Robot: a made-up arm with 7 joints.
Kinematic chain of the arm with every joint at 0, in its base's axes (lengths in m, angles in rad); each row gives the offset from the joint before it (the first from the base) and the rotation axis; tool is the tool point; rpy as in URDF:
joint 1: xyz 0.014 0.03 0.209 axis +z
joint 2: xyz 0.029 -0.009 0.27 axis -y
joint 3: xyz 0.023 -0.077 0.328 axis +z
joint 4: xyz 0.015 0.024 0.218 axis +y
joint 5: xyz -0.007 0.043 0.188 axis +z
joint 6: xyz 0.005 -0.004 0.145 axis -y
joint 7: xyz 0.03 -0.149 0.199 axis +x
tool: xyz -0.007 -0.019 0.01 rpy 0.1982 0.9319 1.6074
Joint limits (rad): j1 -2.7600..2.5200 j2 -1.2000..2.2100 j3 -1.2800..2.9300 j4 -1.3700..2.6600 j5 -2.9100..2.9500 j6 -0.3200..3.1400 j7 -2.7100..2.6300
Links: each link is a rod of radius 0.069 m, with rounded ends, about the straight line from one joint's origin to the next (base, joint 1, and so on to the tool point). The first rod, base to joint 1, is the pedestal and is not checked.
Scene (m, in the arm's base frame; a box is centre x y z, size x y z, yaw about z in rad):
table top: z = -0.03
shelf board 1: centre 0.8 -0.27 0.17 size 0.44 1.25 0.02 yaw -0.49
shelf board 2: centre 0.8 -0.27 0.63 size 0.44 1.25 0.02 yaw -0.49
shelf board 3: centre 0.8 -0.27 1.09 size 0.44 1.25 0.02 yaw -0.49
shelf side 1: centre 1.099 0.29 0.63 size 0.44 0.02 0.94 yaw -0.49
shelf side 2: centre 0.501 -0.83 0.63 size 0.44 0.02 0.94 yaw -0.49
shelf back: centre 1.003 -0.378 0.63 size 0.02 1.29 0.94 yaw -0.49
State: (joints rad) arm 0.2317 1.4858 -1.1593 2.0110 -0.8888 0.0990 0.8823
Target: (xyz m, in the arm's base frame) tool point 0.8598 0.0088 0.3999
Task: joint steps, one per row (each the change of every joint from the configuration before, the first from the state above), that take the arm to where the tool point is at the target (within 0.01 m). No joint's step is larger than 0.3 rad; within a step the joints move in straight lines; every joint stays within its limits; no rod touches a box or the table.
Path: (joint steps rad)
1: 0.2972 0.1810 -0.0302 0.1074 -0.1580 -0.1048 0.1425
2: 0.2972 0.1811 -0.0302 0.1074 -0.1581 -0.1047 0.1424
3: 0.2972 0.1811 -0.0301 0.1075 -0.1580 -0.1048 0.1425
4: 0.2972 0.1810 -0.0302 0.1074 -0.1580 -0.1047 0.1425
5: 0.2823 -0.0975 0.0000 -0.2319 0.2227 0.1268 -0.2196
6: 0.2822 -0.0975 0.0000 -0.2320 0.2227 0.1267 -0.2196
7: 0.2822 -0.0975 0.0000 -0.2319 0.2227 0.1268 -0.2195

